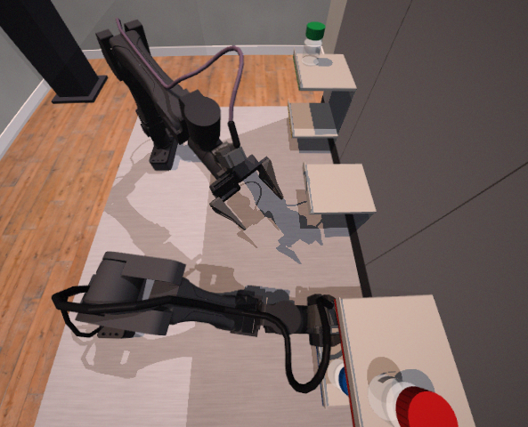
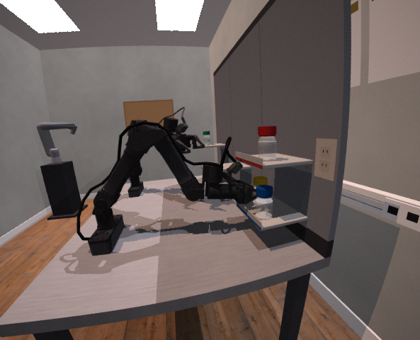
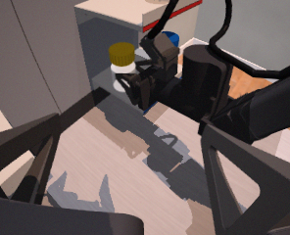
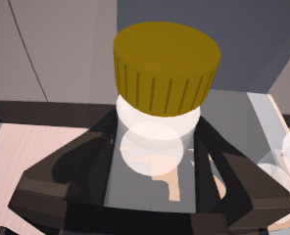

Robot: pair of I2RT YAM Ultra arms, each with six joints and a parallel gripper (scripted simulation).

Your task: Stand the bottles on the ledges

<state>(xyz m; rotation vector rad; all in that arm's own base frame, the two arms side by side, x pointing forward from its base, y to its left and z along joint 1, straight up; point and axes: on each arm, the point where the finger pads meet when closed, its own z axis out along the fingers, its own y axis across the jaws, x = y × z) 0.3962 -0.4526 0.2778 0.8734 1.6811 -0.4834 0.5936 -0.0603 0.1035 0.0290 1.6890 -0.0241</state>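
My right hand is 3 cm past the blue-capped bottle and 11 cm to the left of it. Round my right hand: grey wall panel (11 cm ahead, 35 cm to the left, 30 cm above); then red-capped bottle (2 cm behind, 11 cm to the right, 19 cm above); then yellow-capped bottle (1 cm ahead).
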